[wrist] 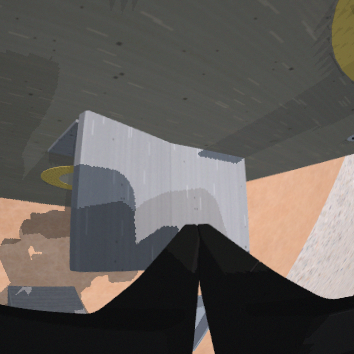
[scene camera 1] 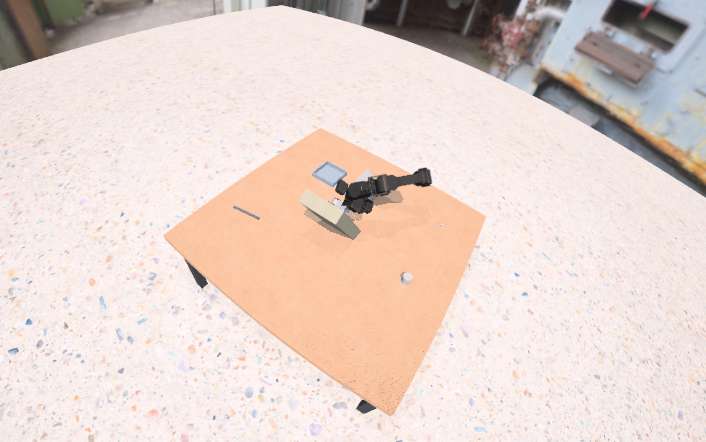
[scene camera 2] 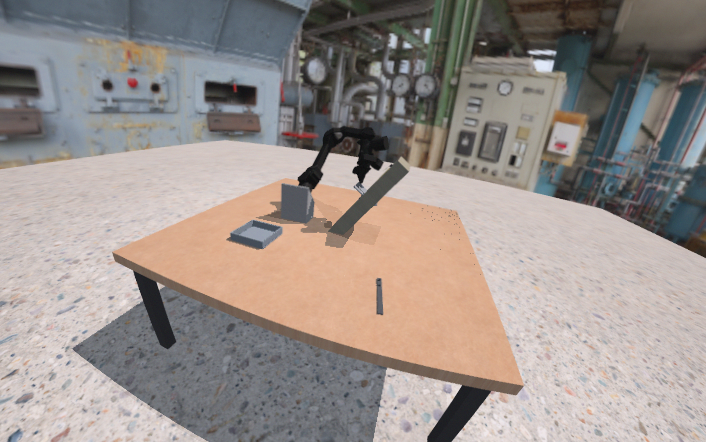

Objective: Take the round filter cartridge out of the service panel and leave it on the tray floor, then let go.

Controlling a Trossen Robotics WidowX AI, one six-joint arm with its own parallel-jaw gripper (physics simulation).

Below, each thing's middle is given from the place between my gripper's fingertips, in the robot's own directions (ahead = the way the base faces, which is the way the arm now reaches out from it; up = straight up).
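Labels:
I see the grey tray (scene camera 2: 255,233), and it is a good way below my hand, well to the right of it and well behind it.

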